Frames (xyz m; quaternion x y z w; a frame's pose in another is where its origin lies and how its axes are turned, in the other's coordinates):
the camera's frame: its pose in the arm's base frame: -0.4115 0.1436 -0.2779 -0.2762 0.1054 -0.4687 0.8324
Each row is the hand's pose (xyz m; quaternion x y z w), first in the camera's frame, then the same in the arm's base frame.
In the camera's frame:
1: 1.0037 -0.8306 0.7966 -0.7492 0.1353 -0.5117 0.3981
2: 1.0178 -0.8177 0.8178 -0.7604 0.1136 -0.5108 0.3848
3: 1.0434 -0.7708 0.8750 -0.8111 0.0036 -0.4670 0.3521
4: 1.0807 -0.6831 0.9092 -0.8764 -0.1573 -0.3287 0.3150
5: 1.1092 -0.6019 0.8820 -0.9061 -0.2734 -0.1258 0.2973
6: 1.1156 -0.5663 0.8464 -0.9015 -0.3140 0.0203 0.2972
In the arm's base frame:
1: -0.1248 -0.7494 0.9272 0.7241 -0.3644 0.5710 0.1297
2: -0.0987 -0.7483 0.9387 0.7398 -0.3504 0.5568 0.1411
3: -0.0262 -0.7300 0.9618 0.8200 -0.2913 0.4693 0.1502
4: 0.0720 -0.7131 0.9442 0.9249 -0.2222 0.2854 0.1173
5: 0.1342 -0.7137 0.8787 0.9778 -0.1937 0.0730 0.0329
6: 0.1479 -0.7174 0.8300 -0.9775 0.1981 0.0593 0.0410

